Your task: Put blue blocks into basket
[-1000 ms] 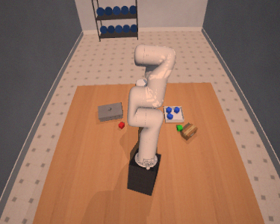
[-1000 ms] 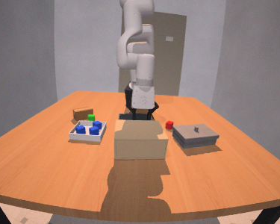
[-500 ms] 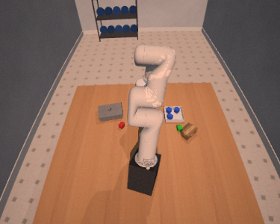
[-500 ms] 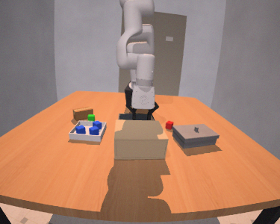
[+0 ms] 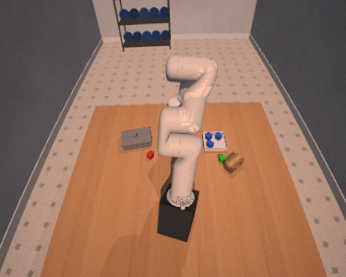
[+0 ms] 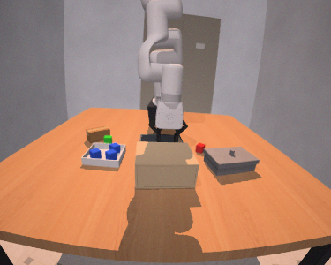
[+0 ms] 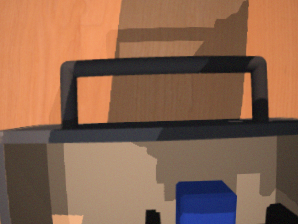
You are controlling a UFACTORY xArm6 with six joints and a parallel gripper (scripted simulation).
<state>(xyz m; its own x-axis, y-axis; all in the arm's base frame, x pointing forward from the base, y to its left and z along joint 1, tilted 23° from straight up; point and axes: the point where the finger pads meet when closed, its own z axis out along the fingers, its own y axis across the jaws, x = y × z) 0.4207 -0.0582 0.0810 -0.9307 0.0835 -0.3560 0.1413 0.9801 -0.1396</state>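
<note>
Right now the drawer is 40 mm below my hand and 20 mm to the right of it. From my hand the other things lie so: white basket: 250 mm to the right, 70 mm below, 30 mm behind; then light wooden cabinet: 60 mm ahead, 40 mm below, 30 mm to the right; then red block: 170 mm to the left, 60 mm below, 40 mm behind.
</note>
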